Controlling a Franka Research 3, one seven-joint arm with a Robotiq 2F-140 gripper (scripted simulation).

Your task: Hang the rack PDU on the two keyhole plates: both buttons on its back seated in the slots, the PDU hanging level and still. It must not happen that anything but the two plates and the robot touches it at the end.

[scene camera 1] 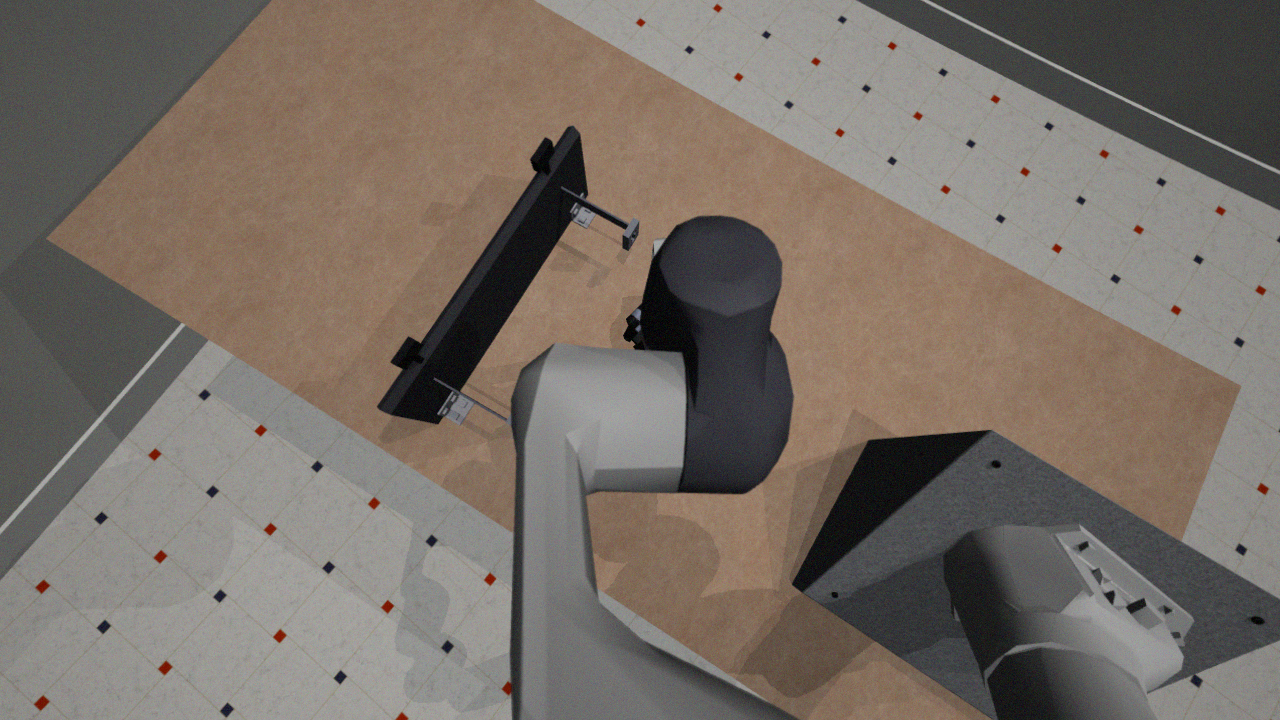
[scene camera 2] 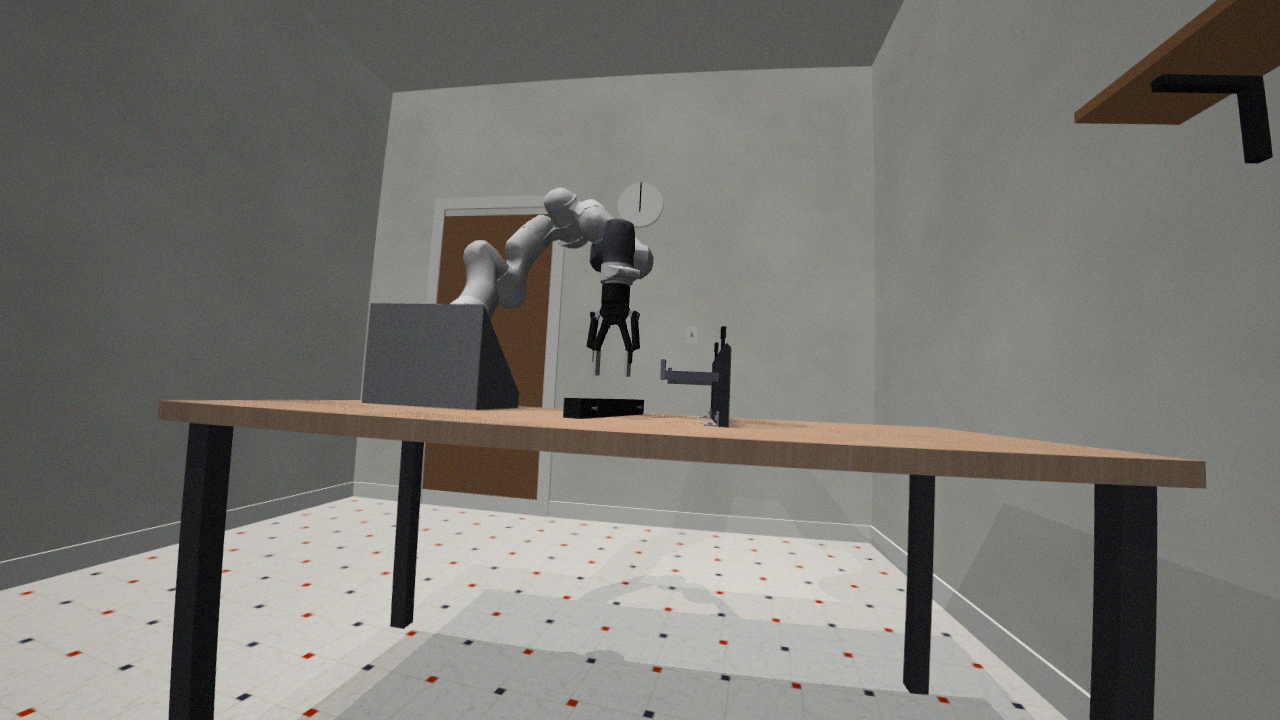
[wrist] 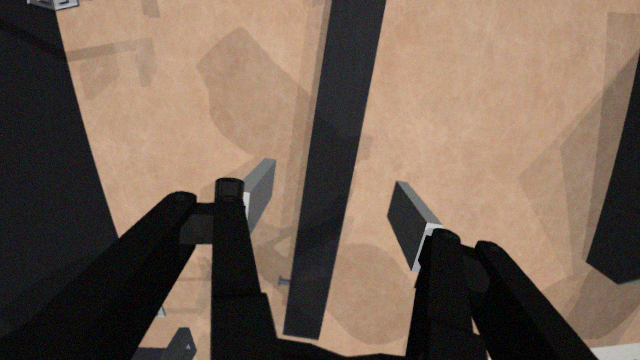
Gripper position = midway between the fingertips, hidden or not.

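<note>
A rack PDU (scene camera 2: 579, 408) is what I see here, and the rack PDU shows in the wrist view (wrist: 351, 44) too. I can also see a black upright board (scene camera 1: 467, 340). Scene camera 2 shows me the black upright board (scene camera 2: 720, 391) as well, and the wrist view has the black upright board (wrist: 63, 223). My own gripper is here too: my gripper (scene camera 2: 611, 375) also shows in the wrist view (wrist: 333, 188).
</note>
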